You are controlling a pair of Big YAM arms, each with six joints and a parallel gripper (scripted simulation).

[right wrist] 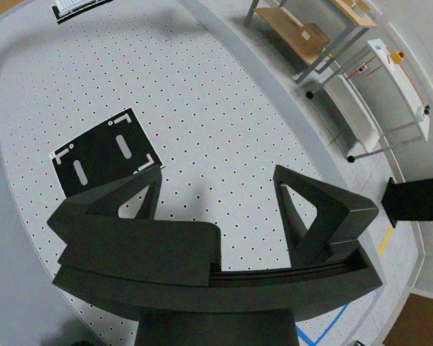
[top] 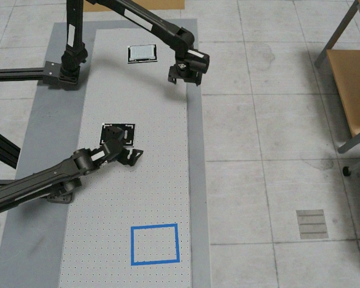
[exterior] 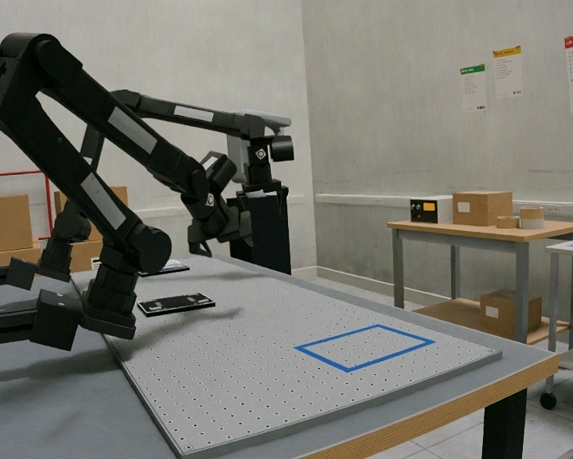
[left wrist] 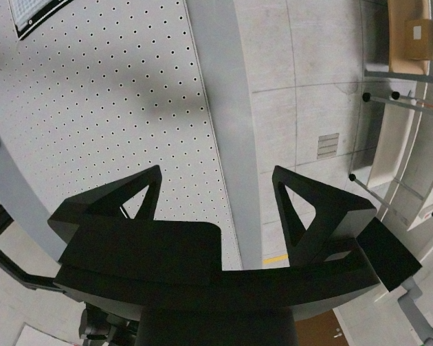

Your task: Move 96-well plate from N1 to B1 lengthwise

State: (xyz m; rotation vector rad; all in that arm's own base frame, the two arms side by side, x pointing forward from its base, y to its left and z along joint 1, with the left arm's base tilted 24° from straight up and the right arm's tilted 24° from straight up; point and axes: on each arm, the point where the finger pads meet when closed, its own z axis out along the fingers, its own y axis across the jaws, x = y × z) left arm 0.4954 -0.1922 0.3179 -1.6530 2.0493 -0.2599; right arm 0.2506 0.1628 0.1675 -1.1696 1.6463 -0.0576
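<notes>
Now: the clear 96-well plate 20 cm behind my left hand, 36 cm to the left of it and 17 cm below it. From my left hand the other things lie so: black nest N1: 20 cm behind, 36 cm to the left, 18 cm below.
</notes>
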